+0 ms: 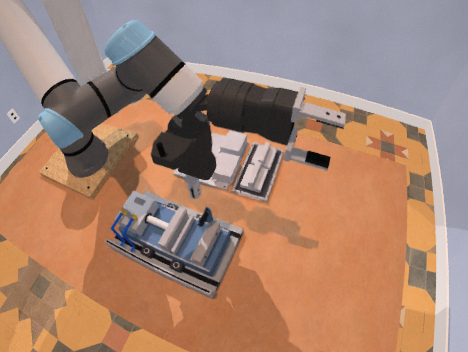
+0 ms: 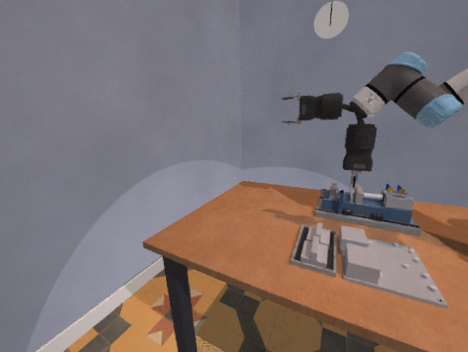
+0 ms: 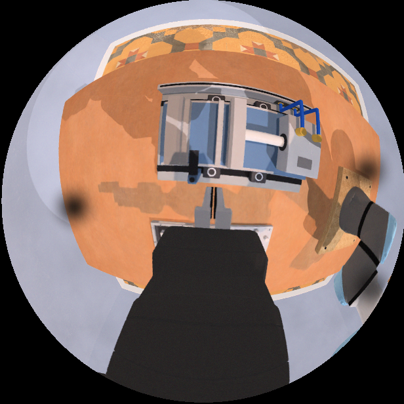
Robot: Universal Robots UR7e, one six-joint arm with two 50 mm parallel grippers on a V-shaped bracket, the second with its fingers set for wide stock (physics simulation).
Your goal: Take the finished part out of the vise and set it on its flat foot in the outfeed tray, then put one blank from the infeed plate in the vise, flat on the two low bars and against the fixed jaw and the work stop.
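Where they show: hand, its tool point: [image 1: 195, 190] [image 2: 353, 181]; arm's base, origin of its link: [image 1: 88, 159].
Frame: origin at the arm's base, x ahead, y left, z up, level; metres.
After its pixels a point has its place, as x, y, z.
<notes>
The vise [image 1: 175, 240] @(0.404, -0.224, 0.045) [image 2: 367, 207] @(0.383, -0.144, 0.031) [image 3: 200, 135] stands on the table, its fixed jaw [image 3: 173, 130] and moving jaw [image 3: 236, 132] apart. A thin pale strip [image 3: 220, 132] stands between them. I cannot tell whether it is a low bar or part of the finished part. My downward gripper [image 3: 213, 192] is at the vise's side nearer the infeed plate, above it; a narrow gap shows between its fingers, with nothing held. The second gripper [image 1: 325, 137] [image 2: 285, 110] points sideways, fingers wide apart and empty. The outfeed tray [image 2: 298, 261] @(0.609, 0.138, -0.009) holds stepped grey pieces [image 2: 316, 250] @(0.570, 0.124, 0.020). The infeed plate [image 2: 400, 265] @(0.380, 0.088, -0.013) carries blanks [image 2: 363, 264] @(0.482, 0.154, 0.023).
The work stop [image 3: 193, 162] sits at the vise's side near the downward fingers. Blue hoses [image 1: 125, 232] @(0.269, -0.229, 0.038) [image 3: 301, 115] rise from the vise's end block. The infeed plate has several pegs. The arm's wooden base board [image 1: 117, 150] @(0.097, 0.050, 0.000) stands beyond the vise's hose end.
</notes>
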